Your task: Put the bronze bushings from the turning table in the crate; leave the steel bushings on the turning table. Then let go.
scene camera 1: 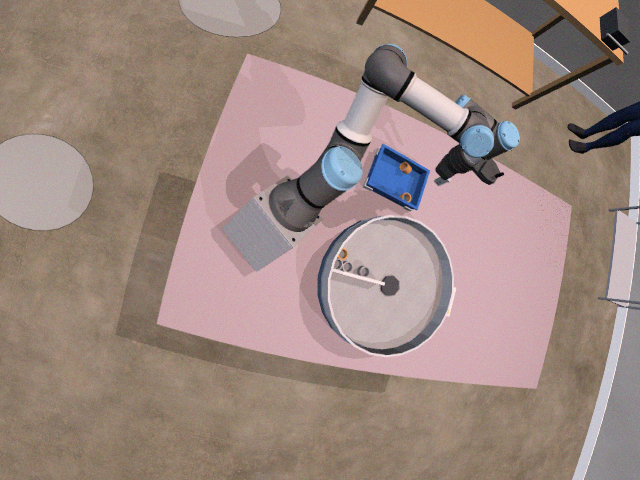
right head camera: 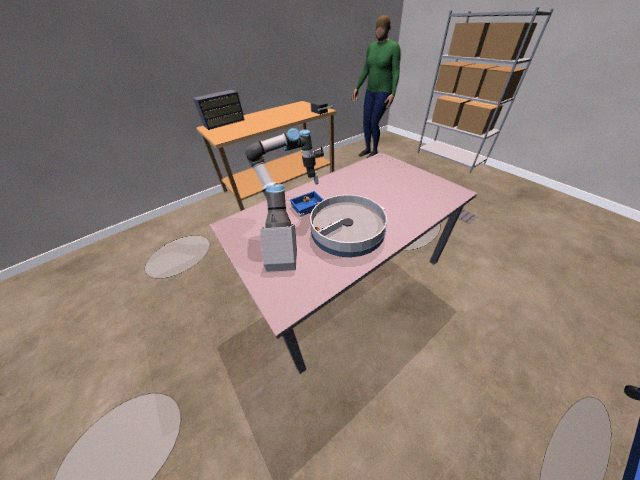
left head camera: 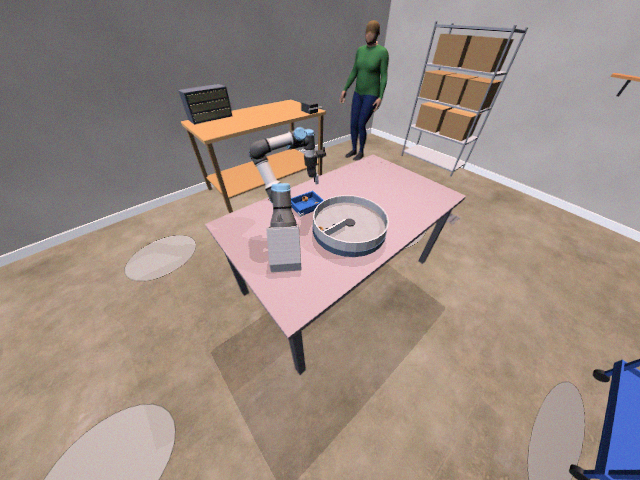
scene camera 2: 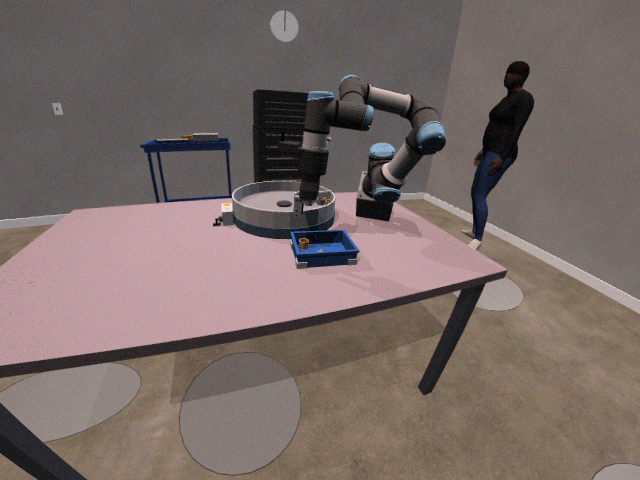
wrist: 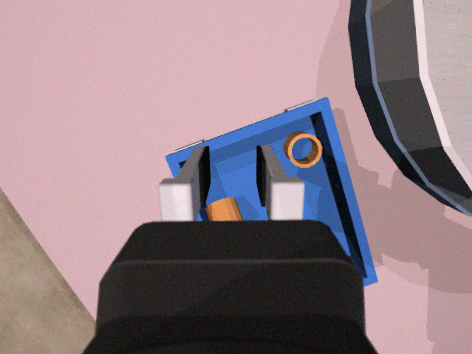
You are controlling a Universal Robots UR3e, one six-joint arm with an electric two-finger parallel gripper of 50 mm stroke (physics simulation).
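Places are measured from the arm's base along level axes (x right, y up, z back), in centimetres.
Pixels of known places: gripper, fingertip midpoint: (scene camera 1: 439,179) (right head camera: 316,183) (left head camera: 316,182) (scene camera 2: 297,215) (wrist: 233,164); arm's base, origin of the base link: (scene camera 1: 290,208) (right head camera: 278,226) (left head camera: 283,226).
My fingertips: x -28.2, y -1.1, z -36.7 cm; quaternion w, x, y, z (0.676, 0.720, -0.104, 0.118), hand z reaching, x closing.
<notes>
For each thing: its top centre in the pictures, then the offset to it from my fingertips. "pt": a spot on its surface instead. Level surfaces: height alone.
- blue crate, middle of its top: (wrist: 279,224) (scene camera 2: 323,240) (scene camera 1: 400,176) (left head camera: 306,200) (right head camera: 307,200) dx +1.6, dy -9.2, dz +8.4 cm
- bronze bushing, middle of its top: (scene camera 1: 342,253) (left head camera: 320,228) dx +32.1, dy -6.4, dz +17.6 cm
- straight bar, surface spot: (scene camera 1: 361,277) pt dx +36.2, dy -4.0, dz +10.6 cm
- pink table, its level: dy -14.2 cm
The blue crate (scene camera 1: 387,175) (scene camera 2: 328,258) (left head camera: 306,207) holds two bronze bushings. One bushing (wrist: 287,150) (scene camera 1: 402,197) (scene camera 2: 303,244) stands upright in a corner; the other bushing (wrist: 223,209) (scene camera 1: 405,167) lies on its side, partly hidden by my gripper in the wrist view. My gripper (wrist: 233,164) (scene camera 1: 440,181) (left head camera: 316,179) is open and empty, above the crate. On the turning table (scene camera 1: 398,320) (scene camera 2: 263,215), a bronze bushing (scene camera 1: 346,254) (left head camera: 320,228) sits near the wall, beside three steel bushings: one (scene camera 1: 338,264), another (scene camera 1: 347,267) and a third (scene camera 1: 363,271), along the bar.
The turning table's high round wall stands close beside the crate. A straight bar (scene camera 1: 361,277) runs from its hub (scene camera 1: 389,285) to the wall. The arm's base stands on the pink table (scene camera 1: 496,310). A person (left head camera: 370,72) stands beyond the table, near an orange workbench (left head camera: 253,122).
</notes>
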